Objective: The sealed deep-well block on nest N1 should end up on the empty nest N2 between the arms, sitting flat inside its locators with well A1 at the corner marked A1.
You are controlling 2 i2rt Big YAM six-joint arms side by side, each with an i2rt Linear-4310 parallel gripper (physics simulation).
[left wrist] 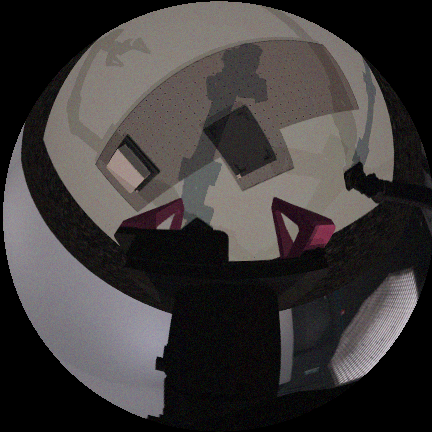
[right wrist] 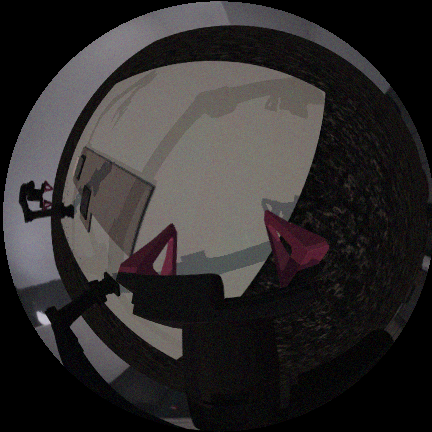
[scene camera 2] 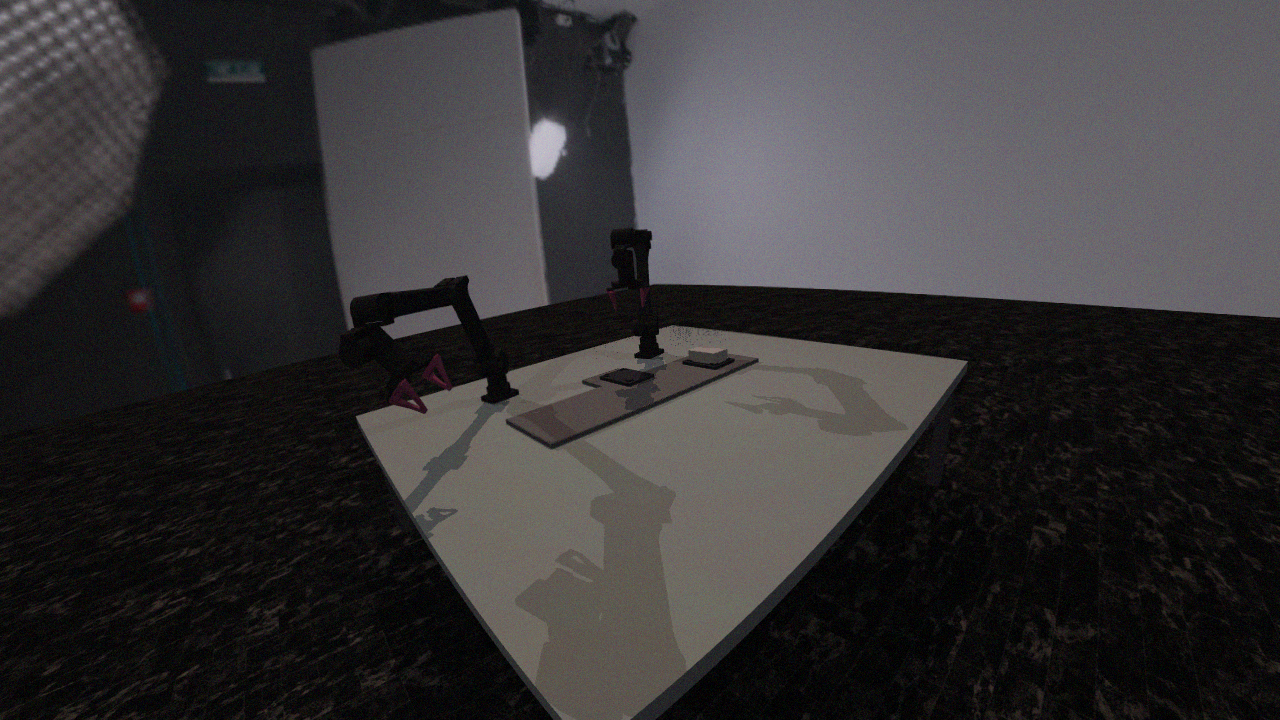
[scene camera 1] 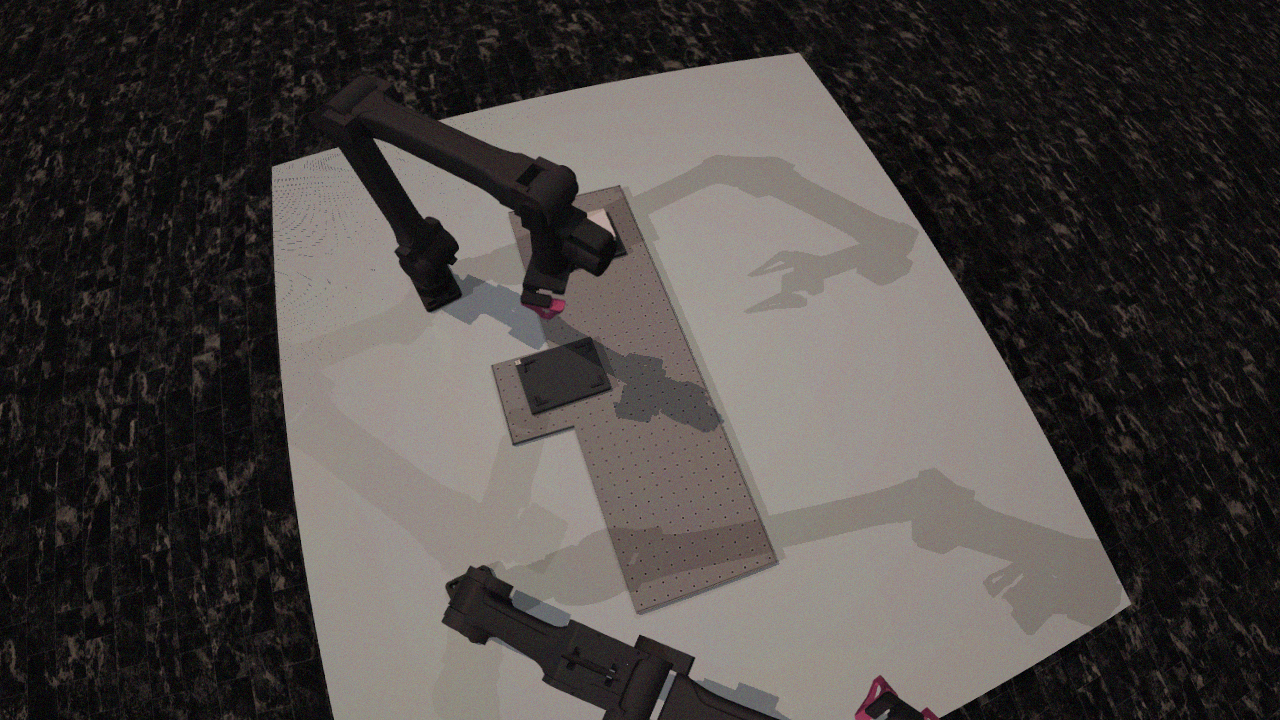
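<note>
The pale block [scene camera 1: 600, 218] [scene camera 2: 708, 354] [left wrist: 126, 171] sits on the dark nest N1 [scene camera 2: 718, 363] [left wrist: 155, 171] at one end of the board; my left arm partly hides it in scene camera 1. The dark nest N2 [scene camera 1: 563, 376] [scene camera 2: 626, 376] [left wrist: 248, 143] [right wrist: 86, 201] holds no block; a small pale mark [scene camera 1: 518, 361] [left wrist: 239, 176] shows at one corner, its lettering unreadable. My left gripper [scene camera 1: 546, 308] [scene camera 2: 628, 299] [left wrist: 227, 201] is open and empty, high above the table. My right gripper [scene camera 2: 436, 399] [right wrist: 218, 221] is open and empty, away from both nests. Well A1 cannot be made out.
The perforated brown board [scene camera 1: 671, 474] [scene camera 2: 572, 424] [left wrist: 300, 75] [right wrist: 132, 200] lies on the white table [scene camera 1: 850, 376] [scene camera 2: 760, 501] [right wrist: 225, 150]. Shadows of both arms fall across board and table. The right arm's base [scene camera 2: 499, 394] stands near the table edge. Beyond the edge is dark floor.
</note>
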